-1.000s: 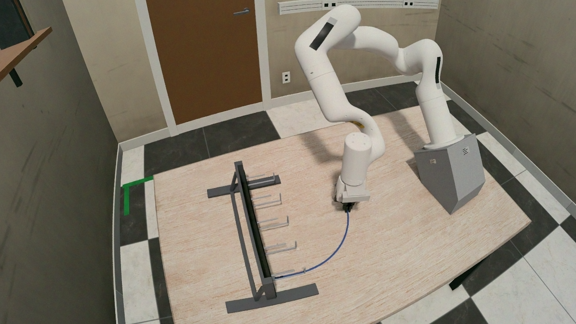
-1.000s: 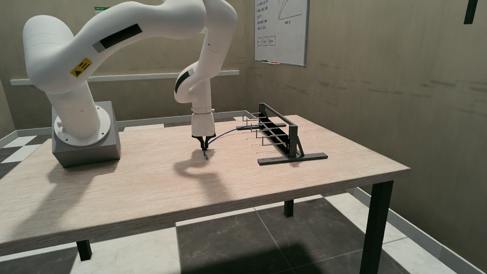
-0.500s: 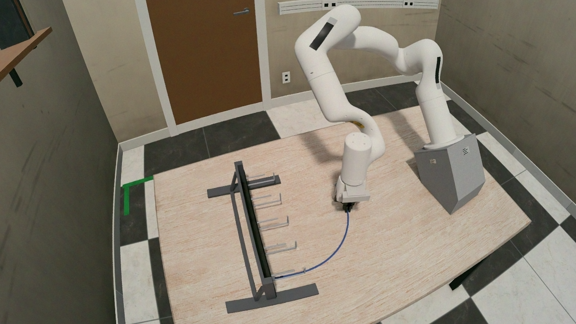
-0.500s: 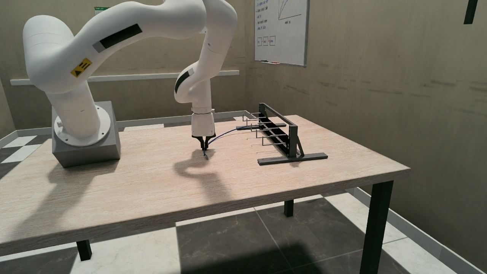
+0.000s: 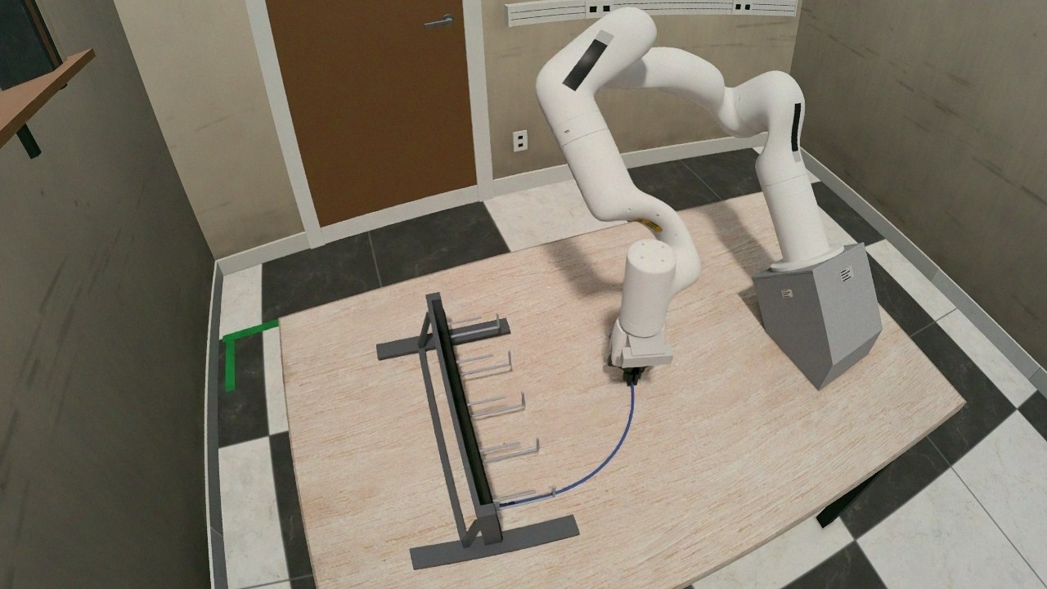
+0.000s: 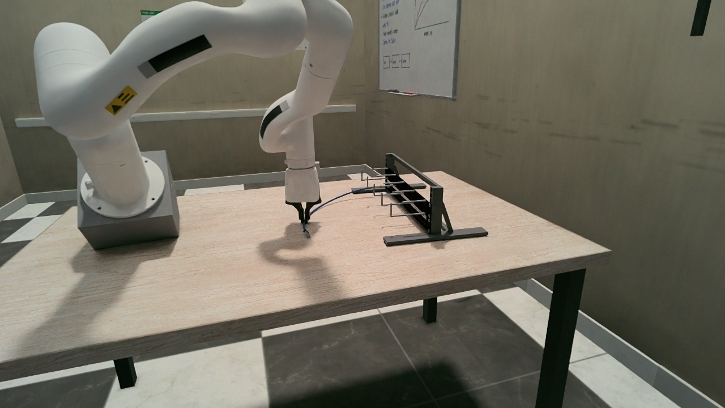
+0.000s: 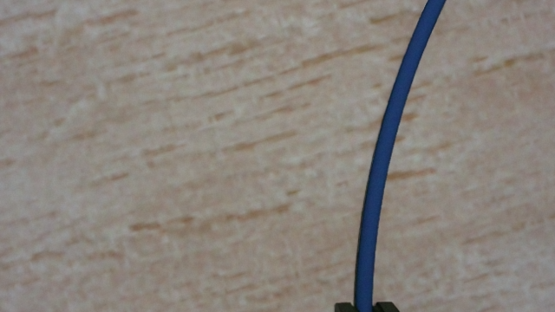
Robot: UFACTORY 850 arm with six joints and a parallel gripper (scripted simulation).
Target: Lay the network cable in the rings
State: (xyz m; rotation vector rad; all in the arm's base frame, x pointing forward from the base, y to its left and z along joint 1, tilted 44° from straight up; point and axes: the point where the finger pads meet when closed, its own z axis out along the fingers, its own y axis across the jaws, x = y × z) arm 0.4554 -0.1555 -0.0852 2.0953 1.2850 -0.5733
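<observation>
My gripper is now 30 mm past the plug, 100 mm to the left of it and 20 mm above it. The rest, counted from my hand: dark patch panel 340 mm ahead, 50 mm to the right, 50 mm above.
</observation>
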